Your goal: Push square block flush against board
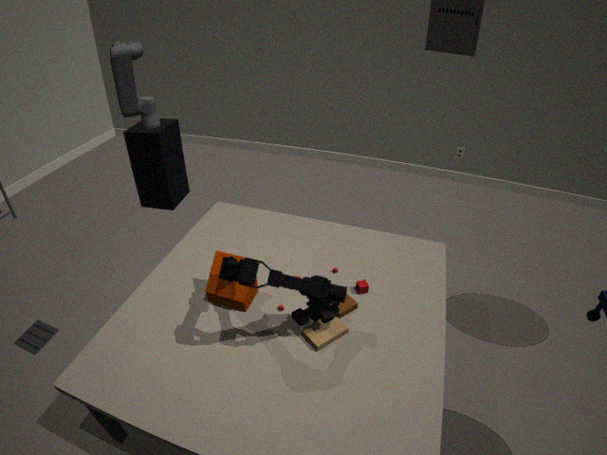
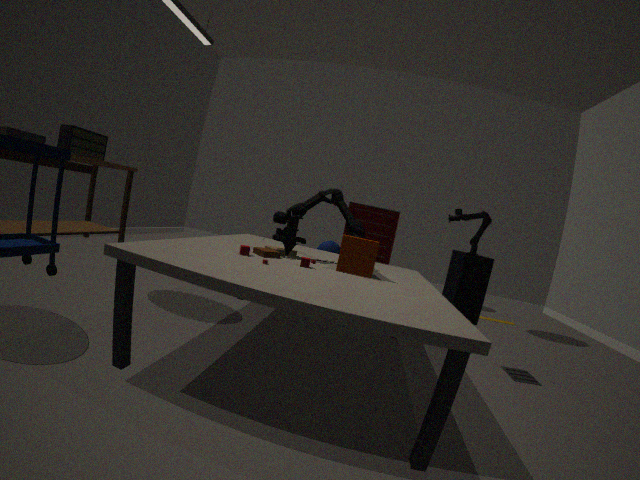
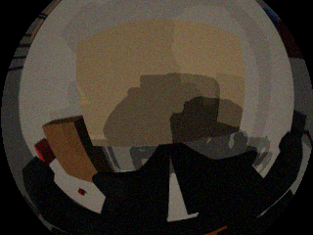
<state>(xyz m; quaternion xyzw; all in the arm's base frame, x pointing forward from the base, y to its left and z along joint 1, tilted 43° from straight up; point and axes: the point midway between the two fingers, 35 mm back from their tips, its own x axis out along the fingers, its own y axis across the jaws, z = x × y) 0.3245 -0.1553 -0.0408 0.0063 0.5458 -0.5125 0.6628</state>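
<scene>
Now: the tan board 4 cm ahead of my gripper tip, 4 cm to the right of it and 1 cm above it. Round my gripper tip: brown square block (9 cm ahead, 11 cm to the left, 1 cm above).
</scene>
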